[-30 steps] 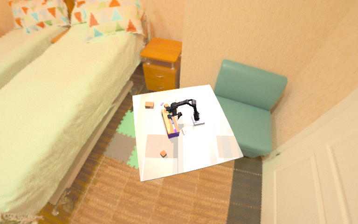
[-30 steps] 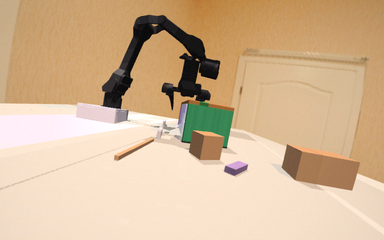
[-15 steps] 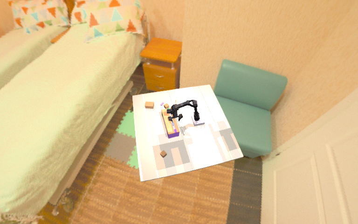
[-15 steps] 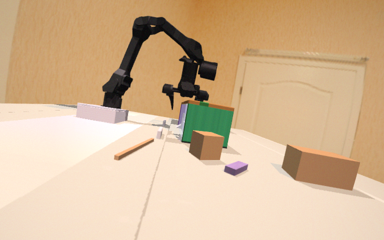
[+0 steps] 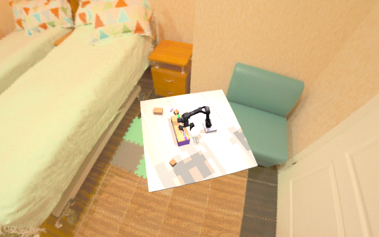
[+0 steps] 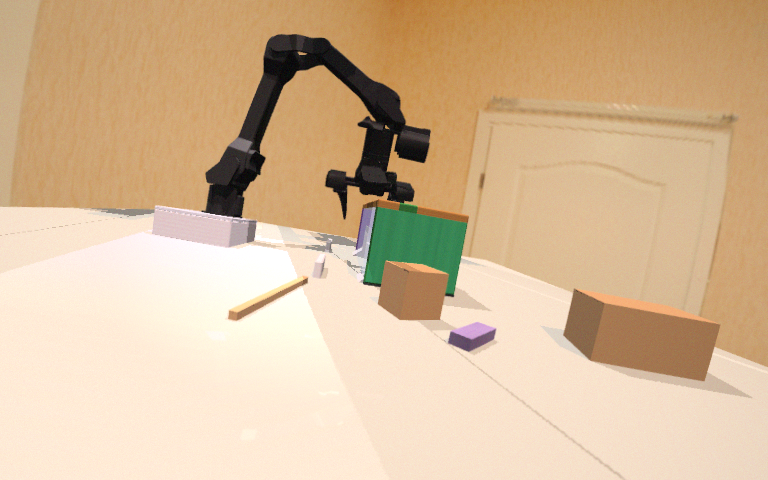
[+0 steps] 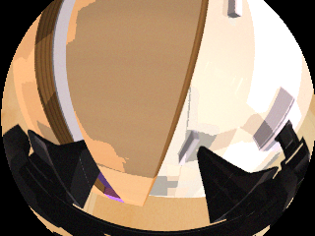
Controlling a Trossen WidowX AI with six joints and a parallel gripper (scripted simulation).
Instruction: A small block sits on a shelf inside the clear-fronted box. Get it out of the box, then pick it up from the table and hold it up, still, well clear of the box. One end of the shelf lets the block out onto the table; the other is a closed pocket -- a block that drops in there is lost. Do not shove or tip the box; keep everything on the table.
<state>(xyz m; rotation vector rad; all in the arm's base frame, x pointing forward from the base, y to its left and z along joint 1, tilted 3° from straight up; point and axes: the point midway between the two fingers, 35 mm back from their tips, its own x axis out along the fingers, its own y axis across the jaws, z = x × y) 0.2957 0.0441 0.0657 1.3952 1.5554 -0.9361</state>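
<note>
Right now my gripper tip is 5 cm short of the blue block and 3 cm to the right of it. Also, from my gripper tip: brown cube: 8 cm ahead, 36 cm to the right, 6 cm below; then long box: 4 cm ahead, 5 cm to the right, 2 cm below; then thin wooden stick: 6 cm behind, 38 cm to the right, 8 cm below.
</note>
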